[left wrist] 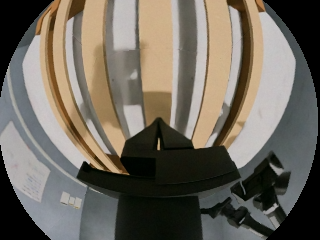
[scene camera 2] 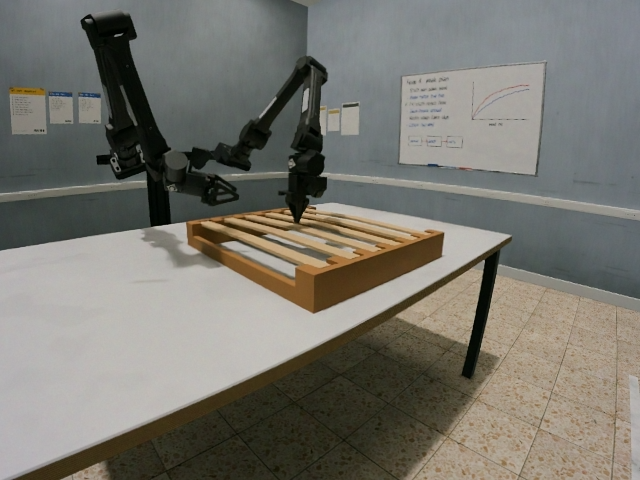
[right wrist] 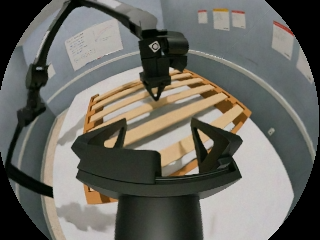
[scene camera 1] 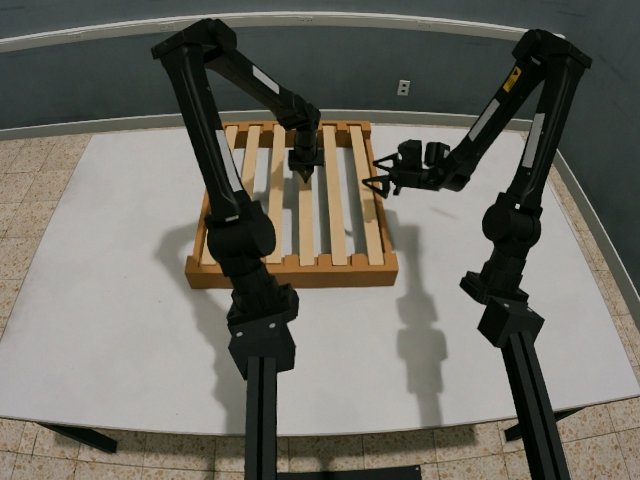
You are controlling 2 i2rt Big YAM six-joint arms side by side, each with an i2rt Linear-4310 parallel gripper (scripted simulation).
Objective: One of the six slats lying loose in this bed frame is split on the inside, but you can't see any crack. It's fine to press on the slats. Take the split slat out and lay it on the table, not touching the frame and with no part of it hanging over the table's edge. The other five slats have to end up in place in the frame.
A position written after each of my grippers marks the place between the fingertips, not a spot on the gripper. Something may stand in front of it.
Note:
In view: my left gripper (scene camera 1: 305, 182), my right gripper (scene camera 1: 367, 172) and a bed frame (scene camera 2: 314, 289).
The bed frame is seen too in scene camera 1 (scene camera 1: 323, 274). My left gripper is seen too in the left wrist view (left wrist: 158, 121). My right gripper shows as well in the left wrist view (left wrist: 249, 177), in scene camera 2 (scene camera 2: 237, 193) and in the right wrist view (right wrist: 158, 121).

